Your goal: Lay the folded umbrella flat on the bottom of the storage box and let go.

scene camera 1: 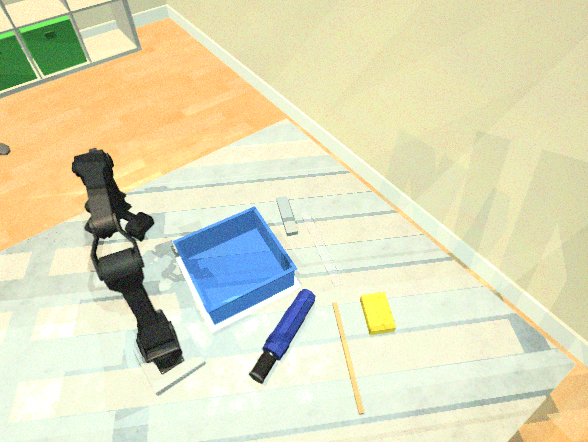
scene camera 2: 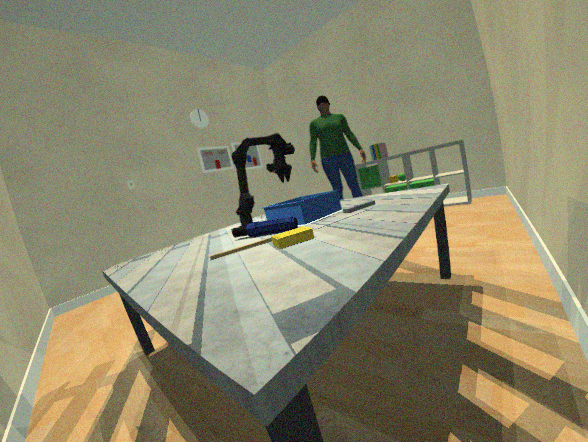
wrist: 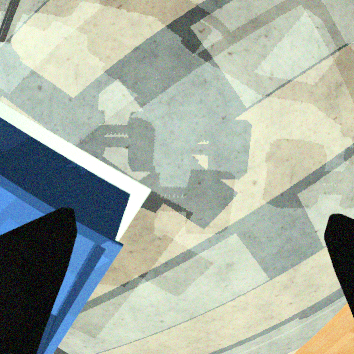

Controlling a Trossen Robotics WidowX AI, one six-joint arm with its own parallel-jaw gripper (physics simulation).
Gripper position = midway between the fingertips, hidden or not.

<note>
The gripper [scene camera 1: 129, 233] is open, holding nothing. The table carries a blue storage box [scene camera 1: 236, 263] and a folded umbrella [scene camera 1: 278, 342].
The folded umbrella is seen too in scene camera 2 [scene camera 2: 255, 229]. The blue storage box shows as well in scene camera 2 [scene camera 2: 306, 209] and in the wrist view [wrist: 45, 180]. The gripper is seen too in the wrist view [wrist: 206, 225]. The wrist view misses the folded umbrella: it is out of frame.
</note>
